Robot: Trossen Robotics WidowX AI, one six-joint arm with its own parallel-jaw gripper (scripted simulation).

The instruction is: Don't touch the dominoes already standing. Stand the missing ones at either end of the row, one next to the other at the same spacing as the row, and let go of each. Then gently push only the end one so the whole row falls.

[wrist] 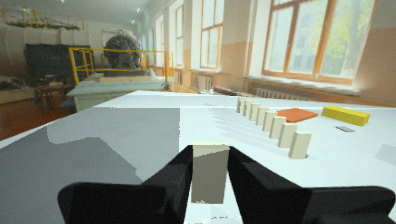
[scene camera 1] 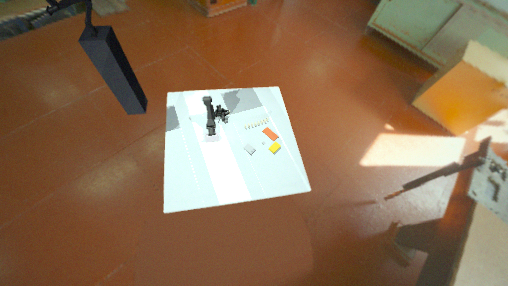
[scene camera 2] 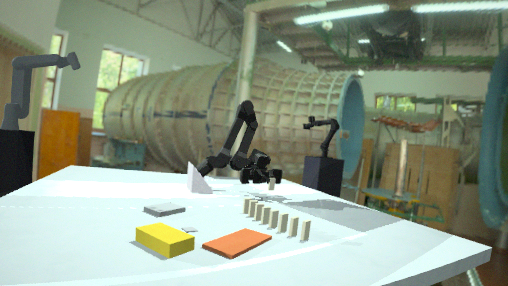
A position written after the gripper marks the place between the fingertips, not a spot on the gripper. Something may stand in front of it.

The gripper (scene camera 2: 272, 180) carries a cream domino (wrist: 210, 159). Further things: a flat orange slab (scene camera 2: 236, 244) and a yellow block (scene camera 2: 170, 242).
The gripper is seen too in the wrist view (wrist: 209, 151).
